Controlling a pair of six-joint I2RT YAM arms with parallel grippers.
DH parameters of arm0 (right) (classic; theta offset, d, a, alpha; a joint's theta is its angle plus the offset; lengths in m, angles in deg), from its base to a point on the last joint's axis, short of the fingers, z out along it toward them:
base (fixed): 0 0 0 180
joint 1: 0 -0.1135 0.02 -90
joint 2: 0 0 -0.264 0
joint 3: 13.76 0 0.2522 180
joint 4: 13.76 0 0.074 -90
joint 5: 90 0 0 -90
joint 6: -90 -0.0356 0 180
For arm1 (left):
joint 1: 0 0.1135 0.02 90
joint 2: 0 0 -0.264 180
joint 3: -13.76 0 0.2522 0
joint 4: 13.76 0 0.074 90
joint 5: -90 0 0 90
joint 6: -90 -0.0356 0 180
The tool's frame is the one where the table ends.
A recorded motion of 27 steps. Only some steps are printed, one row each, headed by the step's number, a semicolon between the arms.
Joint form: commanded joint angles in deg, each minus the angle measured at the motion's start. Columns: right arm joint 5, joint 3, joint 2, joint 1, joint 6, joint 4; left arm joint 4, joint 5, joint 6, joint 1, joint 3, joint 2.
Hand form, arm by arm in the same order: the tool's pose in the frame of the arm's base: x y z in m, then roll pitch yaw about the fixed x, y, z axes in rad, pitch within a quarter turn. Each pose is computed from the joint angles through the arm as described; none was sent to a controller.
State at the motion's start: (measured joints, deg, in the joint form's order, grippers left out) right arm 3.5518 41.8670 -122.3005 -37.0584 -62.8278 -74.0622; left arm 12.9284 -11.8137 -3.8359 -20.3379 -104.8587 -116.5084
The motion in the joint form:
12: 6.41 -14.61 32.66 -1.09 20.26 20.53; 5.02 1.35 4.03 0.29 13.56 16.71
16: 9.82 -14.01 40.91 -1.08 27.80 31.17; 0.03 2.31 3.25 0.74 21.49 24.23
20: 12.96 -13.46 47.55 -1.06 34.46 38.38; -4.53 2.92 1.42 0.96 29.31 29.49
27: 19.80 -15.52 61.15 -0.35 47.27 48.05; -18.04 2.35 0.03 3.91 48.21 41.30
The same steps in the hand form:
12: 0.2341 0.1760 0.1715 1.8003 0.8416 2.2331; 0.3864 -0.1479 0.3482 -2.9523 1.1086 2.7992
16: 0.2262 0.1671 0.1931 1.8981 0.9779 2.2736; 0.3589 -0.1340 0.3580 -3.0010 1.1907 2.7724
20: 0.2181 0.1583 0.2124 1.9698 1.0967 2.3020; 0.3387 -0.1250 0.3501 -3.1033 1.2281 2.6791
27: 0.1940 0.1306 0.2379 2.1672 1.3183 2.3933; 0.2957 -0.0933 0.3223 3.0270 1.3378 2.5674

